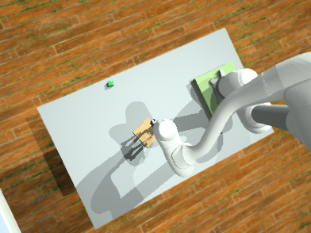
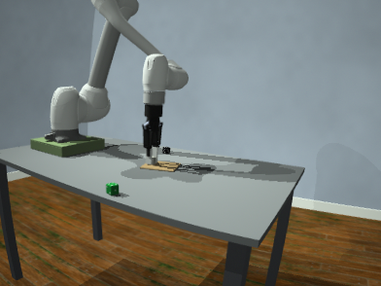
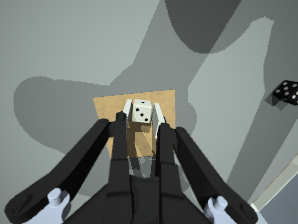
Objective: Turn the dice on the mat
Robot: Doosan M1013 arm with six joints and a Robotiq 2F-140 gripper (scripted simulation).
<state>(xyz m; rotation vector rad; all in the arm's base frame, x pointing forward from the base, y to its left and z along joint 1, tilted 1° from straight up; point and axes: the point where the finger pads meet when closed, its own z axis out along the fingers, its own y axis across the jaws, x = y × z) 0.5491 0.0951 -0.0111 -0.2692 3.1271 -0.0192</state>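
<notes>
My gripper is now 2 cm above the white die. From my hand the other things lie so: green die (17 cm ahead, 37 cm to the right, 2 cm below); black die (11 cm behind, 24 cm to the left, 2 cm below); tan mat (4 cm ahead, 1 cm to the left, 4 cm below).
</notes>
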